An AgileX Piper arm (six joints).
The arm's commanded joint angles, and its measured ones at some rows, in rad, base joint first. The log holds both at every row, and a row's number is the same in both.
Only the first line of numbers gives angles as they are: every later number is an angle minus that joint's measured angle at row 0.
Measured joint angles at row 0:
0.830, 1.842, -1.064, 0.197, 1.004, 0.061
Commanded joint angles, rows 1 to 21:
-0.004, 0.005, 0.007, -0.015, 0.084, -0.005
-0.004, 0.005, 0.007, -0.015, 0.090, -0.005
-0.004, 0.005, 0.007, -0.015, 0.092, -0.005
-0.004, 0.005, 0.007, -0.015, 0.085, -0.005
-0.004, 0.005, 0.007, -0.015, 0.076, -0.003
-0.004, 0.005, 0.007, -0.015, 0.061, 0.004
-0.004, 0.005, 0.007, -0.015, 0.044, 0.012
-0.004, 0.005, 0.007, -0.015, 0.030, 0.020
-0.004, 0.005, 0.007, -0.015, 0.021, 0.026
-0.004, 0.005, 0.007, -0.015, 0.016, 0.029
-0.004, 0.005, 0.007, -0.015, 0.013, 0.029
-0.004, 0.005, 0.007, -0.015, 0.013, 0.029
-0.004, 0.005, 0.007, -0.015, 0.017, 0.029
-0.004, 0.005, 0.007, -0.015, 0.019, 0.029
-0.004, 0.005, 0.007, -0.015, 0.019, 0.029
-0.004, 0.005, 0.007, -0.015, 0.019, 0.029
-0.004, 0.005, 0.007, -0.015, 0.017, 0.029
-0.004, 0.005, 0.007, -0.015, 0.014, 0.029
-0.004, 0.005, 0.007, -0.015, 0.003, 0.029
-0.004, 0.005, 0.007, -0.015, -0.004, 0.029
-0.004, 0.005, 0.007, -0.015, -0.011, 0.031
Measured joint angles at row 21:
0.000, 0.006, 0.005, 0.001, 0.026, 0.002
